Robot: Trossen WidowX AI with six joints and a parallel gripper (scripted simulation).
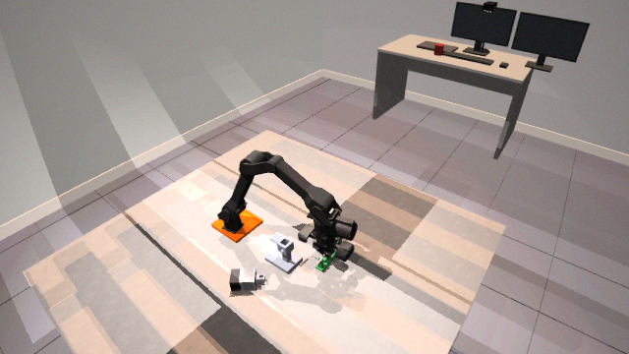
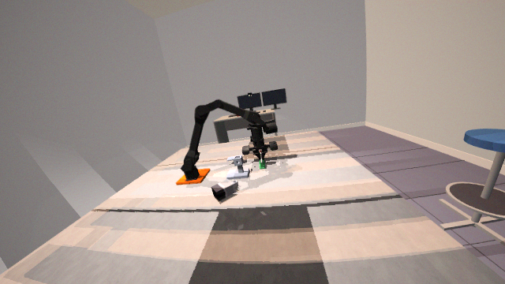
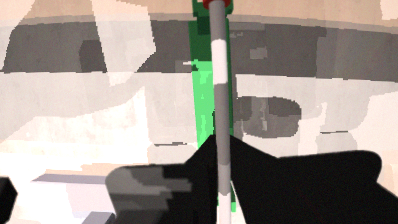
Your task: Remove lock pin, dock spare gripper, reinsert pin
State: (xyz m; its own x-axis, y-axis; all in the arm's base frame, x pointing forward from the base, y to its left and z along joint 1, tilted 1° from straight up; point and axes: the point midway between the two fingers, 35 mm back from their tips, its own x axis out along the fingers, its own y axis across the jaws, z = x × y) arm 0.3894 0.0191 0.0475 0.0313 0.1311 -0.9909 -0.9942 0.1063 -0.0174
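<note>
Right now the green rack is 20 mm to the left of my gripper tip. The rest, counted from my gripper tip: spare gripper 200 mm to the right, 190 mm behind; then grey mount 130 mm behind, 60 mm to the right, 30 mm above.
</note>
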